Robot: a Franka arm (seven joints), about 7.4 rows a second.
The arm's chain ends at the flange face. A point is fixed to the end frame.
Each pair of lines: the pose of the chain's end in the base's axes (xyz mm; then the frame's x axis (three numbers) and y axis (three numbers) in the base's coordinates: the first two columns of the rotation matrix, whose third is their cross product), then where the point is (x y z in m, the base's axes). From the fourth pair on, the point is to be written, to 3 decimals.
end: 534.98, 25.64, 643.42, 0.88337, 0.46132, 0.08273, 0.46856, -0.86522, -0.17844
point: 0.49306 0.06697 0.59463
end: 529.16, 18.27, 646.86, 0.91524, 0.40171, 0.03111, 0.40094, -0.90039, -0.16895
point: 0.48805 0.06091 0.59850
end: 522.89, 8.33, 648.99, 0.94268, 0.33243, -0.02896, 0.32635, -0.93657, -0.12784
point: 0.48298 0.05102 0.59968
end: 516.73, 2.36, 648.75, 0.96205, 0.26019, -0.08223, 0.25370, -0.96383, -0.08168
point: 0.478 0.045 0.598
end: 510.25, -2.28, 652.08, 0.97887, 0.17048, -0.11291, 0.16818, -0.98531, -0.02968
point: 0.474 0.041 0.600
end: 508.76, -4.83, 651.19, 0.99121, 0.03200, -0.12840, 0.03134, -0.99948, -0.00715
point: 0.478 0.041 0.598
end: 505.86, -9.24, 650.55, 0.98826, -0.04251, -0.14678, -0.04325, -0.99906, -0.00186
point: 0.478 0.039 0.598
